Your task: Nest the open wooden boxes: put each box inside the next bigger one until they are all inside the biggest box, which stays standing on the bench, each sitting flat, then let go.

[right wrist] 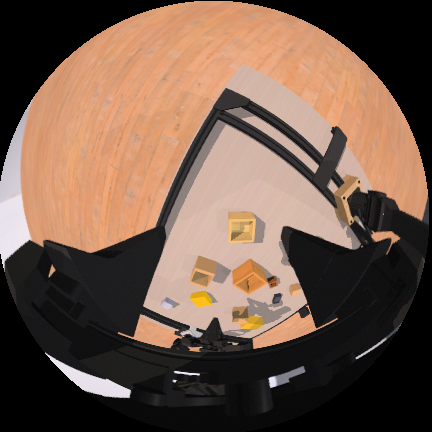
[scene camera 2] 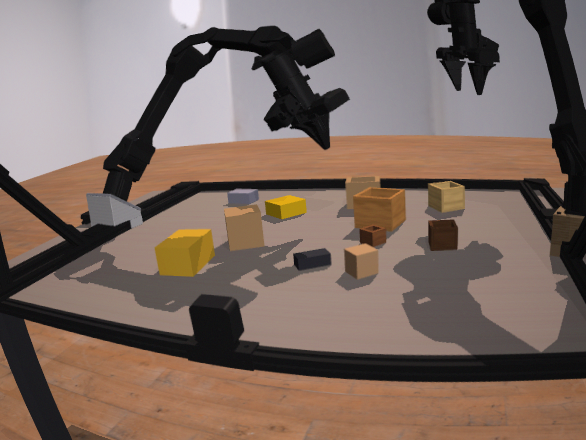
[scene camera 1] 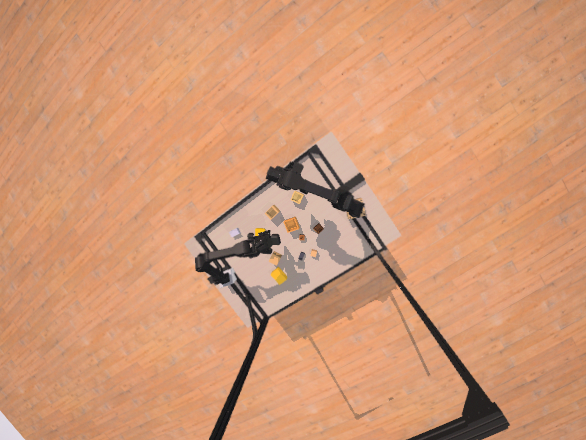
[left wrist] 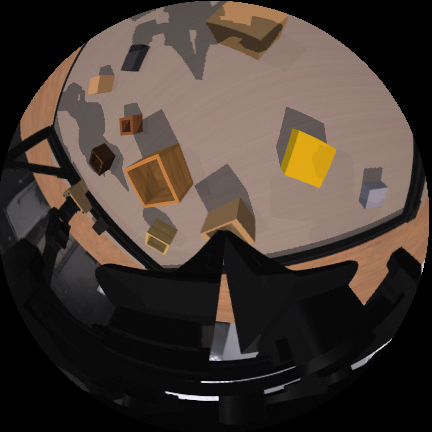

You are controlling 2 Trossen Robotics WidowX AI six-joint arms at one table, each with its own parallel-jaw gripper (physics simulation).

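Seen in the pictures: left gripper, fingertip midpoint: (right wrist: 215, 316) (scene camera 2: 327, 148) (scene camera 1: 269, 230) (left wrist: 222, 235); right gripper, fingertip midpoint: (right wrist: 225, 232) (scene camera 2: 468, 92); left arm's base, origin of the base link: (scene camera 2: 113, 200) (scene camera 1: 225, 278); right arm's base, origin of the base link: (right wrist: 355, 201) (scene camera 2: 584, 213) (scene camera 1: 355, 209) (left wrist: 72, 203).
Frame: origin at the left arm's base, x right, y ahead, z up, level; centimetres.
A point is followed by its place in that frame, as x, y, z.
Note:
Five open boxes stand apart on the bench. The biggest, an orange box (scene camera 1: 291, 224) {-16.0, 54.3, -5.7} (scene camera 2: 370, 214) {-12.7, 54.4, -3.5} (left wrist: 179, 172) {-16.8, 51.4, -3.4} (right wrist: 241, 274) {-19.8, 55.0, -2.0}, is near the middle. A tan box (scene camera 1: 272, 212) {-27.5, 46.2, -6.0} (scene camera 2: 356, 192) {-24.7, 46.6, -2.8} (left wrist: 231, 214) {-24.3, 45.5, -2.1} (right wrist: 204, 264) {-29.3, 50.1, -3.1} and a pale yellow box (scene camera 1: 297, 197) {-30.0, 64.4, -5.7} (scene camera 2: 446, 201) {-26.9, 65.3, -4.1} (left wrist: 164, 231) {-28.6, 62.1, -4.0} (right wrist: 242, 216) {-32.0, 66.9, -2.9} stand behind it in scene camera 2. A dark brown box (scene camera 1: 318, 228) {-7.4, 68.9, -5.7} (scene camera 2: 442, 237) {-5.5, 69.4, -4.1} (left wrist: 106, 156) {-8.2, 66.4, -4.3} and a small red-brown box (scene camera 2: 372, 238) {-4.3, 58.0, -4.8} (left wrist: 136, 123) {-6.8, 55.9, -4.8} stand nearer. My left gripper (scene camera 2: 326, 147) {-19.0, 43.7, 6.9} (left wrist: 222, 235) {-19.0, 43.7, 6.9} is shut and empty, above the bench. My right gripper (scene camera 2: 469, 92) {-39.6, 69.0, 17.2} (right wrist: 225, 232) {-39.6, 69.0, 17.2} is open and empty, high up.
Solid blocks stand around the boxes: two yellow blocks (scene camera 2: 182, 255) {15.6, 36.7, -2.9} (scene camera 2: 285, 207) {-15.4, 35.5, -4.1}, a tall tan block (scene camera 2: 243, 230) {2.2, 38.3, -3.0}, a small tan block (scene camera 2: 361, 262) {7.5, 61.1, -3.9}, a dark block (scene camera 2: 312, 259) {6.2, 53.0, -4.9} and a lilac block (scene camera 2: 243, 196) {-23.3, 19.4, -4.5}. A black frame (scene camera 2: 350, 364) {27.3, 68.5, -6.3} edges the bench.

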